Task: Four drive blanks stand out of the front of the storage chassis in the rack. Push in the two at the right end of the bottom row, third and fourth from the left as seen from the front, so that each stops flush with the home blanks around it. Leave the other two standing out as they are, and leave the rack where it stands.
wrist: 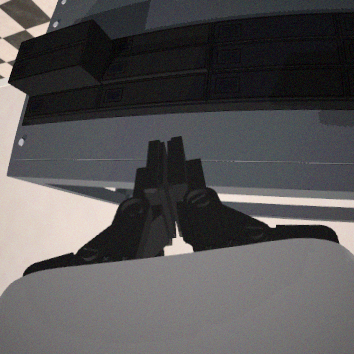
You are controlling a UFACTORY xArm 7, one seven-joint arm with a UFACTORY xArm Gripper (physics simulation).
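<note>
Dark drive blanks fill the front of the storage chassis across the upper part of the wrist view, in three visible rows. At the upper left, a dark block stands out from this front; a seam along it suggests two blanks, one above the other in the view. The blanks in the row nearest the gripper look flush along the part that shows. The chassis continues past the right edge. My gripper is shut and empty, with its tips over the grey panel below the blanks, apart from the protruding block.
The grey rack panel spans the view under the drive rows, with a small round screw at its left edge. A lower grey rail runs behind the gripper. Pale floor shows at the left, and a checkered surface at the upper left.
</note>
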